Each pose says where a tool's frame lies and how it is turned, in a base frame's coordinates. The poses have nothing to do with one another.
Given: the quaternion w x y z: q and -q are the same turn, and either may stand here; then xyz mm.
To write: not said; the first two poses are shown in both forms.
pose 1, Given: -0.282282 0.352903 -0.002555 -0.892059 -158.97 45.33 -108.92
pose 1, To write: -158.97 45.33 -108.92 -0.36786 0.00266 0.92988 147.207
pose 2, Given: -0.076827 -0.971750 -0.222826 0.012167 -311.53 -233.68 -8.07
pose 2, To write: -311.53 -233.68 -8.07 0.97463 0.22349 -0.01220 171.188
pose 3, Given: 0.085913 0.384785 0.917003 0.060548 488.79 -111.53 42.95
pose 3, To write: 488.79 -111.53 42.95 0.38621 0.92041 0.06077 170.143
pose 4, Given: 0.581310 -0.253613 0.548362 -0.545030 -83.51 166.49 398.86
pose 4, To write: -83.51 166.49 398.86 -0.31169 0.67393 -0.66983 108.915
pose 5, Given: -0.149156 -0.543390 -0.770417 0.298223 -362.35 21.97 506.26
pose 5, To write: -362.35 21.97 506.26 0.54954 0.77913 -0.30160 162.844
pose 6, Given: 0.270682 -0.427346 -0.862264 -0.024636 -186.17 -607.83 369.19
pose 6, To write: -186.17 -607.83 369.19 -0.44392 -0.89570 -0.02559 148.590
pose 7, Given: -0.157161 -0.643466 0.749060 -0.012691 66.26 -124.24 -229.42
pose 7, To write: 66.26 -124.24 -229.42 0.65156 -0.75849 0.01285 161.916
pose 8, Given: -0.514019 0.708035 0.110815 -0.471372 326.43 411.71 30.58
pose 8, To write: 326.43 411.71 30.58 -0.82543 -0.12919 0.54953 118.136
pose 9, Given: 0.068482 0.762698 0.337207 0.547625 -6.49 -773.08 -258.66
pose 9, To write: -6.49 -773.08 -258.66 0.76449 0.33800 0.54891 172.146
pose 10, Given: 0.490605 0.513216 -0.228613 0.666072 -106.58 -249.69 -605.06
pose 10, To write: -106.58 -249.69 -605.06 0.58897 -0.26236 0.76439 121.239
